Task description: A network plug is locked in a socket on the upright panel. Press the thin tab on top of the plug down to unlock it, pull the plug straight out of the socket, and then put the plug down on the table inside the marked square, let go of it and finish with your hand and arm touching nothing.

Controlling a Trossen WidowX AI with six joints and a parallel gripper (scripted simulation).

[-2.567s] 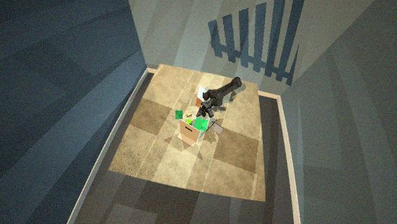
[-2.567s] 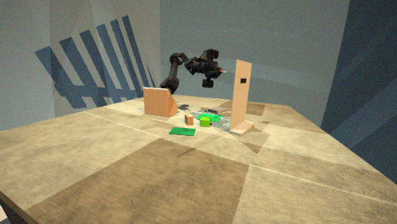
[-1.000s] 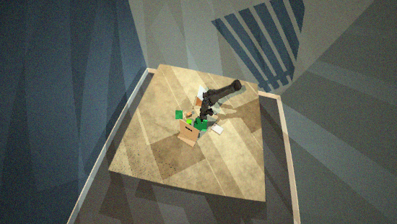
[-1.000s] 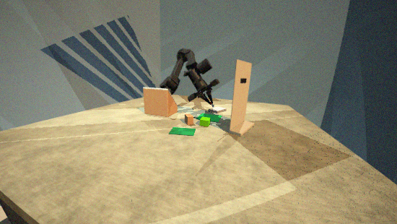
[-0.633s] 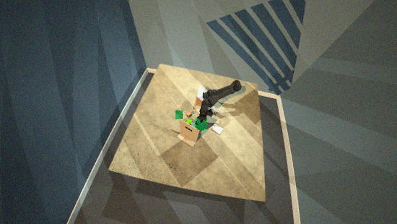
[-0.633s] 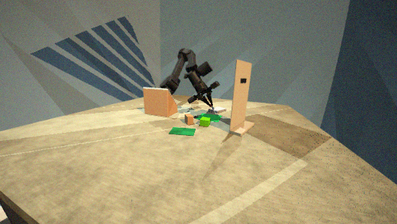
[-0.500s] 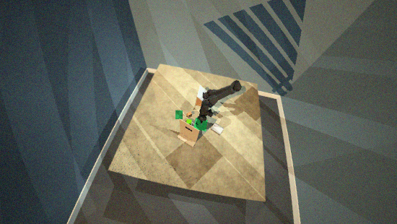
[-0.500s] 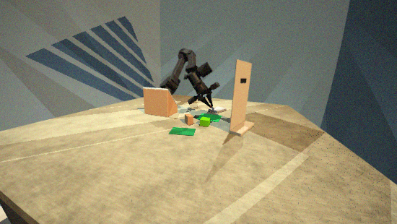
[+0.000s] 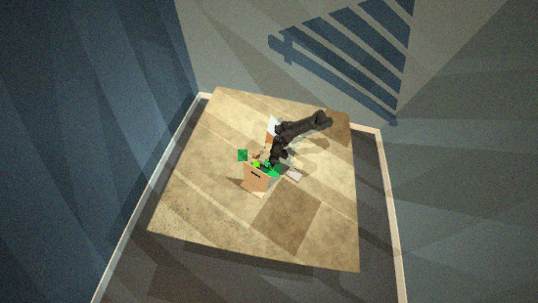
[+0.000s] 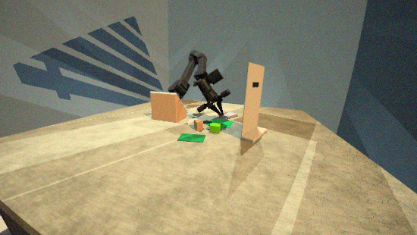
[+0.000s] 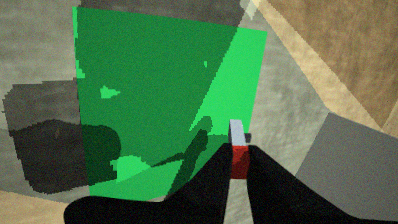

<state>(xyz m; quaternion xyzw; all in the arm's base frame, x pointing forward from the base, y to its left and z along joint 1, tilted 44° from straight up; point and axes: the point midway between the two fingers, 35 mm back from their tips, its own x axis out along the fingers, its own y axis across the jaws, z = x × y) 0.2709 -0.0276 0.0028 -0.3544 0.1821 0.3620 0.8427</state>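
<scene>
The flat green square lies 40 mm below my gripper tip and 10 mm behind it. Also, from my gripper tip: upright tan panel (140 mm ahead, 110 mm to the right, 90 mm above).
</scene>
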